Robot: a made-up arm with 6 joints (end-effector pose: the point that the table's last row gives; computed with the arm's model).
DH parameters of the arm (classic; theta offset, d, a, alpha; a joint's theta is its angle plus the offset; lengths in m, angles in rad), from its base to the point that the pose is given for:
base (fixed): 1.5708 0.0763 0 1.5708
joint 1: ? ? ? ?
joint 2: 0 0.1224 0.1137 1.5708
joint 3: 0 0.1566 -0.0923 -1.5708
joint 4: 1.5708 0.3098 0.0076 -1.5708
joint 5: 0 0.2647 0.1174 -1.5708
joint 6: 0 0.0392 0.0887 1.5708
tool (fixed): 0 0.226 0 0
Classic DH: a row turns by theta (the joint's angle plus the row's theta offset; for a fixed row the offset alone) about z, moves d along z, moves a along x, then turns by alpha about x.
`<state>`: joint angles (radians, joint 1 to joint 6).
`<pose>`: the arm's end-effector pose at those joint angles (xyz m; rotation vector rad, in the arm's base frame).
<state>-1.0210 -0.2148 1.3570 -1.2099 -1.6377 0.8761</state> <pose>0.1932 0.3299 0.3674 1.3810 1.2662 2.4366</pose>
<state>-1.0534 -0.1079 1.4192 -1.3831 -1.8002 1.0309</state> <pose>0.1015 0.3849 0.3428 0.8977 1.5751 2.3664</pose>
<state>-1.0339 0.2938 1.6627 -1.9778 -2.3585 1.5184</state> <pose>-0.1298 0.3895 0.1428 -0.4494 2.1383 1.6303</pose>
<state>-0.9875 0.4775 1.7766 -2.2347 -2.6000 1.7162</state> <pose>-0.1544 0.3263 0.0747 -0.7516 2.1348 1.1998</pose>
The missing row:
joint 1: -1.5708 -0.0956 0.0883 1.5708
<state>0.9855 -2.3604 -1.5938 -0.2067 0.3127 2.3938</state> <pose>-0.3519 -0.2110 -0.0339 -0.8959 -0.7577 -0.8872</pose>
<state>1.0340 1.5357 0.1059 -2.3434 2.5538 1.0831</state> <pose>-0.0991 -0.2867 -0.0479 0.0132 -0.6859 2.5466</pose>
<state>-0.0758 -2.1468 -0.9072 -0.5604 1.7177 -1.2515</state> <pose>-0.2341 -0.7229 0.0746 1.5560 0.1020 -1.3322</pose>
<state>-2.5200 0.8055 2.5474 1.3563 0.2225 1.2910</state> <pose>-0.0221 -0.6005 0.3849 0.9615 0.7453 0.1086</pose>
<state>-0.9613 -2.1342 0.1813 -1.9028 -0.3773 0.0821</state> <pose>-0.4927 -0.3842 0.4466 0.0469 -1.8855 0.7660</pose>
